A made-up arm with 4 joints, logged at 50 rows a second.
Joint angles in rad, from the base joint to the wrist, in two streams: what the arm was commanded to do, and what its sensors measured. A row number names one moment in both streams.
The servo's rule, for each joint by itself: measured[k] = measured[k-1] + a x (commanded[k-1-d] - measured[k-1]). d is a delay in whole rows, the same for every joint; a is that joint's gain. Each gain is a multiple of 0.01, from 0.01 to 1. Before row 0 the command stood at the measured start. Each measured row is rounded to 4 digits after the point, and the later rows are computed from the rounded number. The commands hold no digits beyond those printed.
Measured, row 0:
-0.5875 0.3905 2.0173 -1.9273
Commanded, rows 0 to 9:
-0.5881 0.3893 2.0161 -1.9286
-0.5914 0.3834 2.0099 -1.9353
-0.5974 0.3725 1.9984 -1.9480
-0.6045 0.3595 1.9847 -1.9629
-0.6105 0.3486 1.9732 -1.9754
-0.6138 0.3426 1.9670 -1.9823
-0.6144 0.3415 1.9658 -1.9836
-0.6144 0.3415 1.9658 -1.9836
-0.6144 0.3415 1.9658 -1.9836
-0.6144 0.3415 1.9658 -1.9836
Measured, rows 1 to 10:
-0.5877 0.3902 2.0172 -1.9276
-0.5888 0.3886 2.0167 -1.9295
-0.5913 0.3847 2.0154 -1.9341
-0.5951 0.3787 2.0133 -1.9413
-0.5996 0.3715 2.0105 -1.9498
-0.6037 0.3646 2.0075 -1.9579
-0.6068 0.3591 2.0046 -1.9643
-0.6090 0.3549 2.0019 -1.9691
-0.6106 0.3517 1.9994 -1.9727
-0.6117 0.3493 1.9970 -1.9754
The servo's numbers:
d 0
a 0.29 0.24 0.07 0.25

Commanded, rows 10 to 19:
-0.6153 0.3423 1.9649 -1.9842
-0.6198 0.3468 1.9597 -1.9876
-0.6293 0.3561 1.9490 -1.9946
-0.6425 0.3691 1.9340 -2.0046
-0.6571 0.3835 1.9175 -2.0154
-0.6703 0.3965 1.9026 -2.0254
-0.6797 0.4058 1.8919 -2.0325
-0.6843 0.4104 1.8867 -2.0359
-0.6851 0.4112 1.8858 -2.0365
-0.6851 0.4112 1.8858 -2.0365
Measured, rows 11 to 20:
-0.6127 0.3476 1.9948 -1.9776
-0.6148 0.3474 1.9923 -1.9801
-0.6190 0.3495 1.9893 -1.9837
-0.6258 0.3542 1.9854 -1.9889
-0.6349 0.3612 1.9806 -1.9955
-0.6452 0.3697 1.9751 -2.0030
-0.6552 0.3784 1.9693 -2.0104
-0.6636 0.3861 1.9635 -2.0168
-0.6698 0.3921 1.9581 -2.0217
-0.6742 0.3967 1.9530 -2.0254

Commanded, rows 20 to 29:
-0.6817 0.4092 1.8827 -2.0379
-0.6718 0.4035 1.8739 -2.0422
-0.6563 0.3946 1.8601 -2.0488
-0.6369 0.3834 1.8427 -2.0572
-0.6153 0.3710 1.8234 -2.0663
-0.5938 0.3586 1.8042 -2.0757
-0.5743 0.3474 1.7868 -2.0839
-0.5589 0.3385 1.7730 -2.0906
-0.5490 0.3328 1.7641 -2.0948
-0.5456 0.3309 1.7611 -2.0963
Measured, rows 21 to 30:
-0.6764 0.3997 1.9481 -2.0285
-0.6751 0.4006 1.9429 -2.0319
-0.6696 0.3992 1.9371 -2.0361
-0.6601 0.3954 1.9305 -2.0414
-0.6471 0.3895 1.9230 -2.0476
-0.6316 0.3821 1.9147 -2.0546
-0.6150 0.3738 1.9057 -2.0619
-0.5987 0.3653 1.8964 -2.0691
-0.5843 0.3575 1.8871 -2.0755
-0.5731 0.3511 1.8783 -2.0807

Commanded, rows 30 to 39:
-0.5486 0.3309 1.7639 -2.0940
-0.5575 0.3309 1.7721 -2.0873
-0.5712 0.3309 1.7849 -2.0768
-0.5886 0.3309 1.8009 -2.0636
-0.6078 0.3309 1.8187 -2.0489
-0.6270 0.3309 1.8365 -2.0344
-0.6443 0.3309 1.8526 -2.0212
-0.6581 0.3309 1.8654 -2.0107
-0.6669 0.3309 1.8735 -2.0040
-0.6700 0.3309 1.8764 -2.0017
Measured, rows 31 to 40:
-0.5660 0.3463 1.8703 -2.0840
-0.5635 0.3426 1.8634 -2.0848
-0.5657 0.3398 1.8579 -2.0828
-0.5723 0.3377 1.8539 -2.0780
-0.5826 0.3361 1.8514 -2.0707
-0.5955 0.3349 1.8504 -2.0616
-0.6097 0.3339 1.8506 -2.0515
-0.6237 0.3332 1.8516 -2.0413
-0.6362 0.3326 1.8531 -2.0320
-0.6460 0.3322 1.8547 -2.0244

